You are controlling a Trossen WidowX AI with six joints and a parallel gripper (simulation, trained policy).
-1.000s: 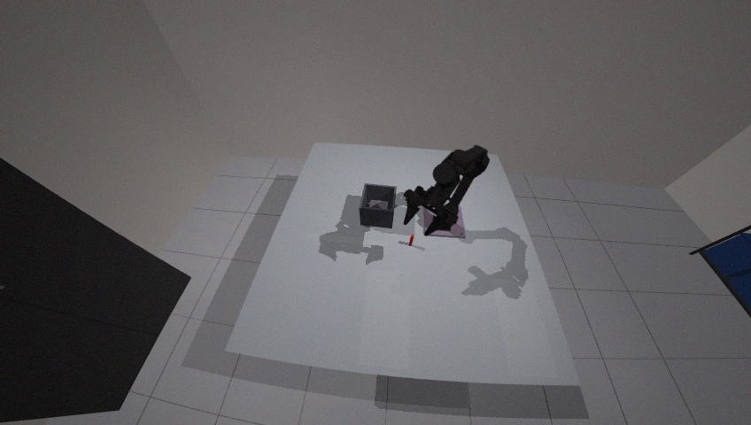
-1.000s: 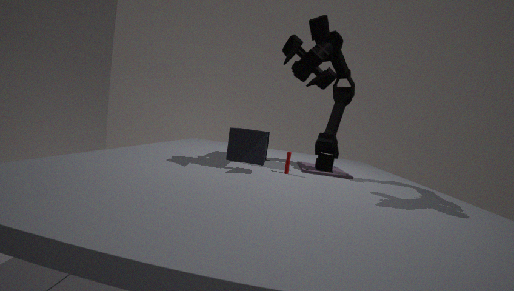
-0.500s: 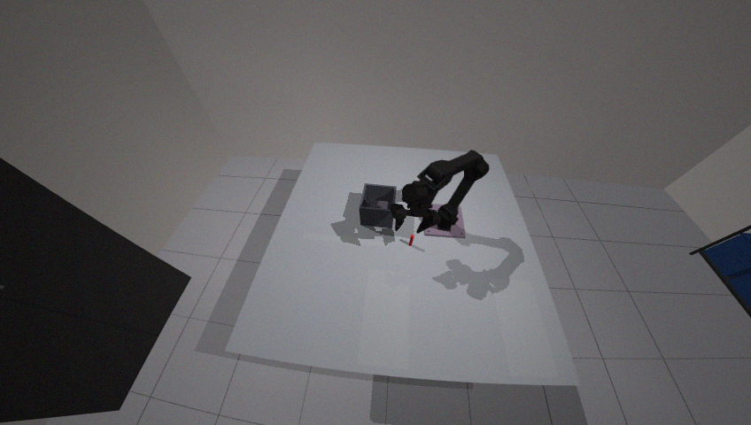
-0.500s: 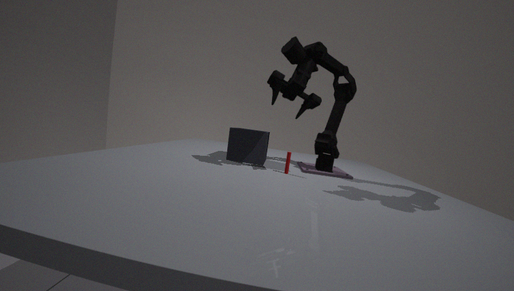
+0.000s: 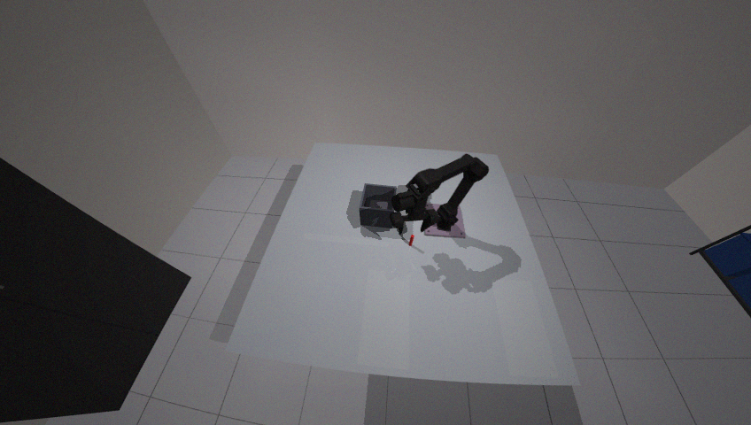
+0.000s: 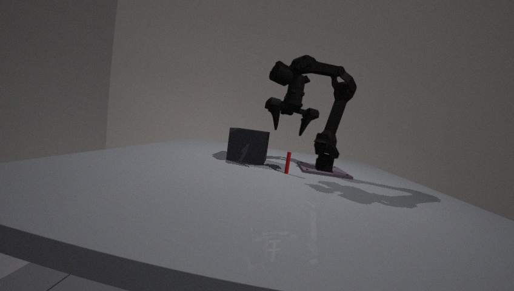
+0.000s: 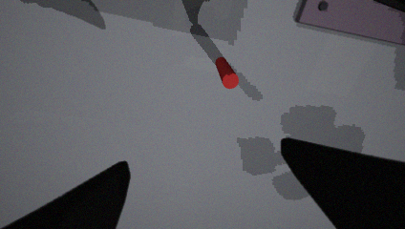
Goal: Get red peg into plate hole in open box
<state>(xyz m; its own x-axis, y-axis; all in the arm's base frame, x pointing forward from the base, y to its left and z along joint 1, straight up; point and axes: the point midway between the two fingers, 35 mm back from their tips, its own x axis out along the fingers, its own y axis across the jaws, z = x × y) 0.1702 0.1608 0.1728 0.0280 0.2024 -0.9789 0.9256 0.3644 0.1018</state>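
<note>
My gripper tip is now 1 cm past the red peg, 3 cm to the left of it and 11 cm above it. From my gripper tip the other things lie so: plate 17 cm ahead, 18 cm to the right, 10 cm below.
</note>
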